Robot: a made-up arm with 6 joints. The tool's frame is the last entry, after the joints. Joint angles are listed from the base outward. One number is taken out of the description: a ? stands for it. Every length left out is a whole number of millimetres.
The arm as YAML. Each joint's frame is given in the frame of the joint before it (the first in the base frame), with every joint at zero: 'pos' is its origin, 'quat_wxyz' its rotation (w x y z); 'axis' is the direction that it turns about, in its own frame. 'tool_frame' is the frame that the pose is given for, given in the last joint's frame.
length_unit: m
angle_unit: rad
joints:
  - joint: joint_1
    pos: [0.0, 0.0, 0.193]
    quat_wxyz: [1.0, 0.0, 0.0, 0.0]
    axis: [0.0, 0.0, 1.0]
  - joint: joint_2
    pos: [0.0, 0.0, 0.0]
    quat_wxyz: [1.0, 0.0, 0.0, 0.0]
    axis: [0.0, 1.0, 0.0]
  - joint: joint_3
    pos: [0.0, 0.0, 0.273]
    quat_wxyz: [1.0, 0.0, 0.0, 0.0]
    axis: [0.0, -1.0, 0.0]
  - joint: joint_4
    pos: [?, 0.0, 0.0]
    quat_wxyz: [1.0, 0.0, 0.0, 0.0]
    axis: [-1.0, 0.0, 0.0]
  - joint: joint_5
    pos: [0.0, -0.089, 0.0]
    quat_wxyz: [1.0, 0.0, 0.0, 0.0]
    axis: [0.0, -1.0, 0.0]
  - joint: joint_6
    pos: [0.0, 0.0, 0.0]
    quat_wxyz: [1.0, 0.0, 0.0, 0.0]
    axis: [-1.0, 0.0, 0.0]
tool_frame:
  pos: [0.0, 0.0, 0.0]
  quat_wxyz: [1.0, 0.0, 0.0, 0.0]
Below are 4 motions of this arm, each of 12 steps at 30 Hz.
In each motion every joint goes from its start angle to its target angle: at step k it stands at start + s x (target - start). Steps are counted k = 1, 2, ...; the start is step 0. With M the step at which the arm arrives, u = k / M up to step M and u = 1 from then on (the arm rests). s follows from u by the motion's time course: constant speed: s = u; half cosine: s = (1 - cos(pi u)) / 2; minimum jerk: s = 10 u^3 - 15 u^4 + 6 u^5.
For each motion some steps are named. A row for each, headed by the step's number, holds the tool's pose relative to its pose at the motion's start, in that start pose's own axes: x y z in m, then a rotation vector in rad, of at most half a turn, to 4 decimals.
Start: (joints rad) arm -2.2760 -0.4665 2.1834 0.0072 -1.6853 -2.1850
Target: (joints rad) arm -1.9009 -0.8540 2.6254 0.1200 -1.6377 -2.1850
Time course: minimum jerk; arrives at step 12
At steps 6, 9, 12:
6: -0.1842 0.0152 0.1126 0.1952 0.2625 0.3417
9: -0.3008 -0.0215 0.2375 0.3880 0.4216 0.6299
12: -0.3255 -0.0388 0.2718 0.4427 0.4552 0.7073

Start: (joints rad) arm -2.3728 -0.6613 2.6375 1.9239 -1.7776 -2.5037
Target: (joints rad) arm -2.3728 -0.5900 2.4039 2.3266 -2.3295 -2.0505
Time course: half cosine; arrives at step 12
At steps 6, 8, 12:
6: -0.0383 -0.0543 -0.0283 -0.2861 -0.3138 0.0308
8: -0.0563 -0.0851 -0.0398 -0.3970 -0.4676 0.0313
12: -0.0732 -0.1181 -0.0490 -0.4848 -0.6159 0.0212

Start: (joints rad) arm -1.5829 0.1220 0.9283 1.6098 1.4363 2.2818
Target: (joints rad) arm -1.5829 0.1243 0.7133 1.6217 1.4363 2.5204
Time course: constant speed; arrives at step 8
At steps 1, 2, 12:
1: 0.0008 -0.0050 0.0093 -0.0031 -0.0031 -0.0042
2: 0.0016 -0.0103 0.0184 -0.0063 -0.0061 -0.0085
12: 0.0057 -0.0470 0.0699 -0.0250 -0.0203 -0.0367

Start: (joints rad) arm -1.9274 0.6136 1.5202 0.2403 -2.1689 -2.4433
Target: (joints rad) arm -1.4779 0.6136 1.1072 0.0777 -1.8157 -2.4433
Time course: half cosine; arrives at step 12
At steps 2, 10, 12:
2: 0.0073 -0.0061 -0.0147 -0.0397 0.0104 -0.0107
10: 0.0974 -0.1559 -0.1733 -0.5195 0.1427 -0.1748
12: 0.1038 -0.1721 -0.1818 -0.5538 0.1518 -0.1894

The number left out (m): 0.376
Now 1 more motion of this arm.
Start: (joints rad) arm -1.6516 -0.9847 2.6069 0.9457 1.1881 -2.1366
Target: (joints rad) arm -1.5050 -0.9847 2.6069 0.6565 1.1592 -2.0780
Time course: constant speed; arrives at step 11
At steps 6, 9, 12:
6: -0.0459 0.0041 0.0286 -0.0282 -0.1490 0.0084
9: -0.0689 0.0075 0.0418 -0.0445 -0.2231 0.0138
12: -0.0842 0.0103 0.0502 -0.0561 -0.2723 0.0179

